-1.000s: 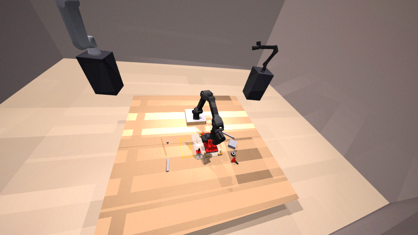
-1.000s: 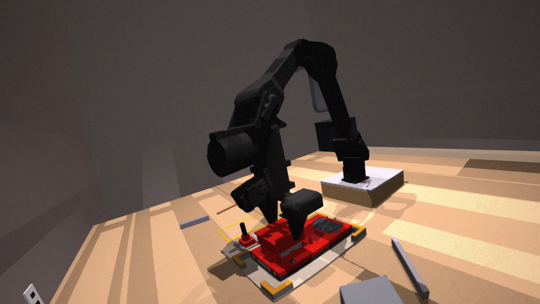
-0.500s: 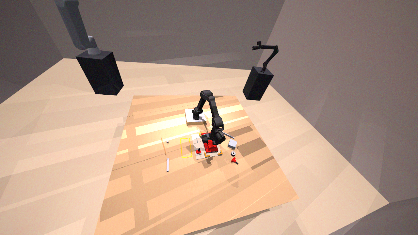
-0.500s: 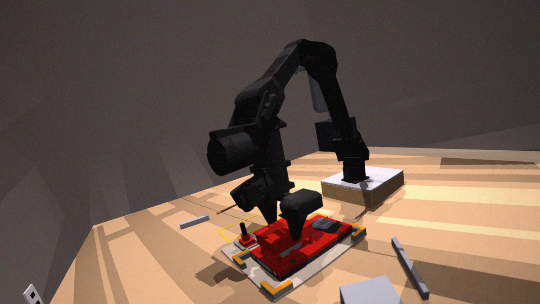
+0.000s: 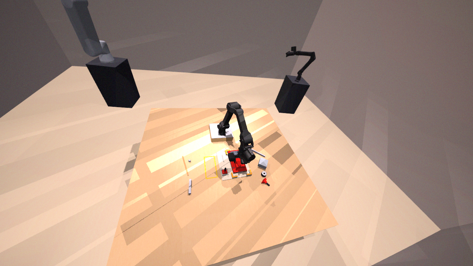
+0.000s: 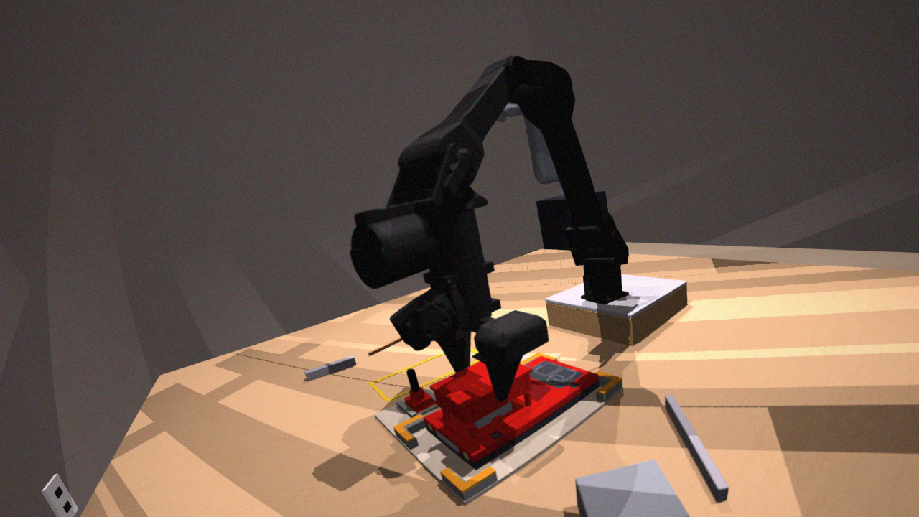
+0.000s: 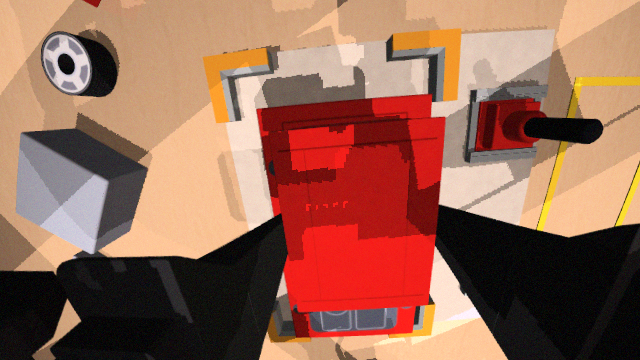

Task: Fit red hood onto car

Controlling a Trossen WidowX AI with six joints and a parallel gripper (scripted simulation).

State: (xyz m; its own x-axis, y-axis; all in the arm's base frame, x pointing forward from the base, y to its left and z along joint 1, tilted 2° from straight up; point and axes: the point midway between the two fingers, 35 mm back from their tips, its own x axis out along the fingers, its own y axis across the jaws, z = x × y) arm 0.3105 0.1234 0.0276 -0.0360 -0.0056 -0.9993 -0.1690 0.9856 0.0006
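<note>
Right now the grey engine block is 30 mm below my gripper tip and 10 mm to the left of it. From my gripper tip the other things lie so: thin wooden stick: 400 mm to the right, 50 mm below; then red hood: 10 mm above.
</note>
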